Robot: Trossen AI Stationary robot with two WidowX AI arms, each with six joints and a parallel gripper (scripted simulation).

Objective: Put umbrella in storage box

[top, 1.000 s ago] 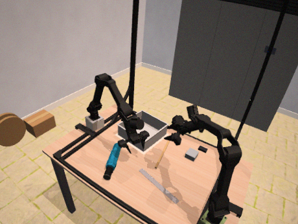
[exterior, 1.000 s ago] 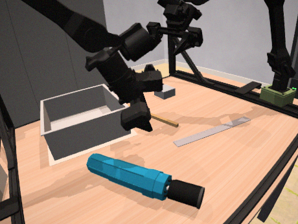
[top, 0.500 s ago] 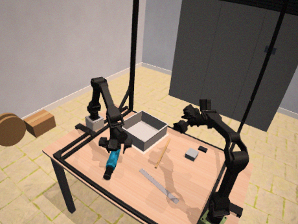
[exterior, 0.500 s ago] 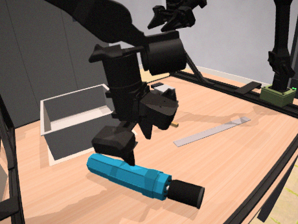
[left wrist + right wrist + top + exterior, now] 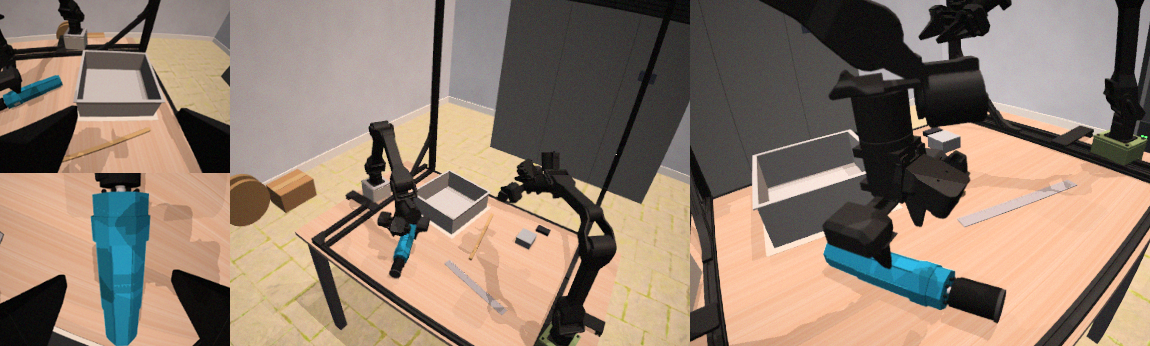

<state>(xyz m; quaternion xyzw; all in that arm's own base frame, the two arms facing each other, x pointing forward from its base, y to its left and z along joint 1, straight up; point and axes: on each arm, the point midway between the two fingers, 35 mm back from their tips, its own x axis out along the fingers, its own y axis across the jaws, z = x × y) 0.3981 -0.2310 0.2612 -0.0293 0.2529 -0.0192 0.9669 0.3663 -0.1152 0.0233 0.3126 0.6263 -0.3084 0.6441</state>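
Now: right hand 90 mm above the folded umbrella. From my right hand the other things lie so: thin wooden stick: 310 mm behind, 140 mm to the left, 110 mm below; grey storage box: 330 mm behind, 90 mm to the right, 70 mm below; metal ruler: 290 mm to the left, 120 mm below, 90 mm behind.
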